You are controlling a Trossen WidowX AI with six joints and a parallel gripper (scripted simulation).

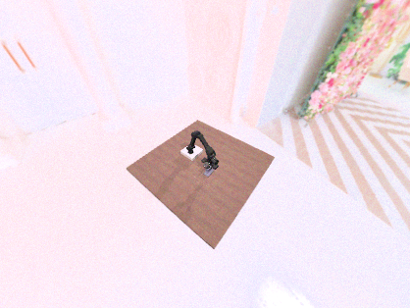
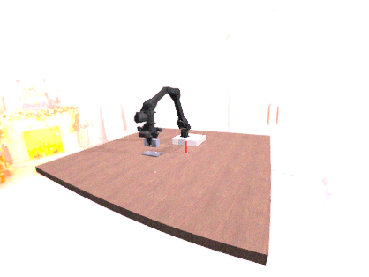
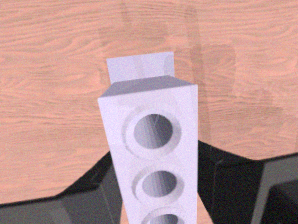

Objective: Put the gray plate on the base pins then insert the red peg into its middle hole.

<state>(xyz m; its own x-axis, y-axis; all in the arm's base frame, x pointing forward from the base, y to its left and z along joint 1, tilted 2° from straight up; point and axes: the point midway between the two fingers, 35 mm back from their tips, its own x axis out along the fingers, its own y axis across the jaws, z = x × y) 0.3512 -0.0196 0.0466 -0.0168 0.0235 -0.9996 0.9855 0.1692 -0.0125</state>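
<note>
Now: the gray base 6 cm below my gripper tip and 1 cm to the right of it. Round my gripper tip: gray plate: 3 cm above; then red peg: 17 cm to the left, 13 cm behind, 3 cm below.
</note>
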